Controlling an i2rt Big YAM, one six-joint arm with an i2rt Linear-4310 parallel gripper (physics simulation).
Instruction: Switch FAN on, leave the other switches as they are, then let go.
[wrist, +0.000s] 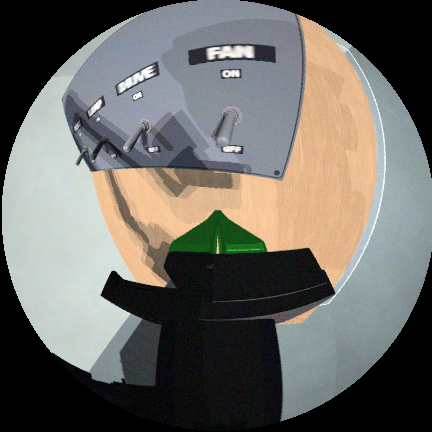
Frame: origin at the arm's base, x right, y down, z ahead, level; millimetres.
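Seen in the pictures: gripper, fingertip midpoint: (217, 214).
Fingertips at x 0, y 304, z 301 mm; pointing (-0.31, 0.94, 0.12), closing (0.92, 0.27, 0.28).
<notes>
Pixels of each thing's top centre, then the offset from my fingertips to it. "spot": a spot on its surface instead. Level surfaces: height alone.
- FAN switch, surface spot: (227, 128) spot: dz +82, dx -14, dy -6 mm
- DRIVE switch, surface spot: (136, 137) spot: dz +58, dx -129, dy +4 mm
- light wooden table top, surface height: dy +118 mm
- dark screw, top centre: (276, 172) dz +60, dx +48, dy +51 mm
The FAN switch (227, 128) is a grey toggle lever on the right part of the grey-blue panel (265, 110). Its lever slants down from its collar, with its tip just above the OFF label and away from the ON label. The DRIVE switch (136, 137) is left of it, its lever slanting down and to the left. Two smaller levers (100, 148) (81, 156) stand farther left, also slanting down. My gripper (217, 214) is shut and empty, its green fingertips together below the panel's lower edge, below the FAN lever and apart from it.
The panel lies on a light wooden table top (320, 200). A dark screw (277, 172) sits in the panel's lower right corner. The neighbouring DRIVE lever stands close to the FAN lever on the left. Shadows fall over the panel and the wood.
</notes>
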